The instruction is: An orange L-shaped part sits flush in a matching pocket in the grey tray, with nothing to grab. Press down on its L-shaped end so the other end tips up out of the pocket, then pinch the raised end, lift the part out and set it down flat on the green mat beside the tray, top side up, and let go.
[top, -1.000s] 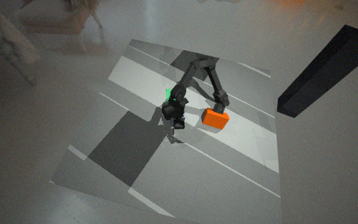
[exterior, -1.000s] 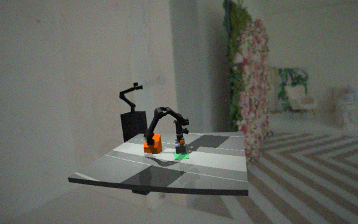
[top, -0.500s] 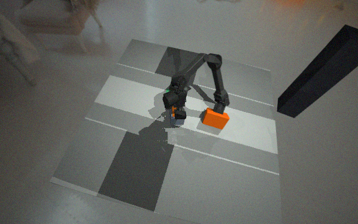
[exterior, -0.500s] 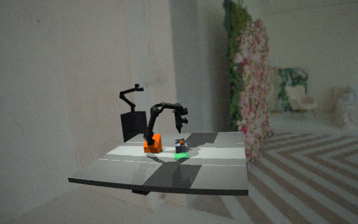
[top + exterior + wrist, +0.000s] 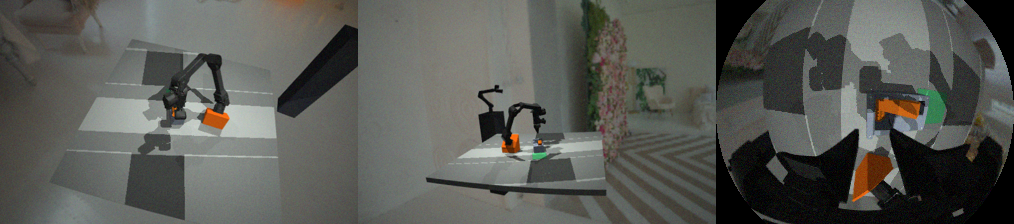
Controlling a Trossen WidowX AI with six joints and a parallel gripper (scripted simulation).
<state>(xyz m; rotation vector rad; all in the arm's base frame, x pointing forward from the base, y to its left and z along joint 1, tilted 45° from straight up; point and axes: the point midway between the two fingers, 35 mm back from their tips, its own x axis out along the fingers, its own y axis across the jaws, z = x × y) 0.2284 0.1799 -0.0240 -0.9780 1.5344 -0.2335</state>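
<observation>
Now: gripper tip 110 mm above the orange L-shaped part, 40 mm to the left of it and 10 mm short of it. Round my gripper tip: grey tray (160 mm below, 60 mm to the right, 20 mm ahead); then green mat (200 mm to the right, 160 mm below, 90 mm ahead).
</observation>
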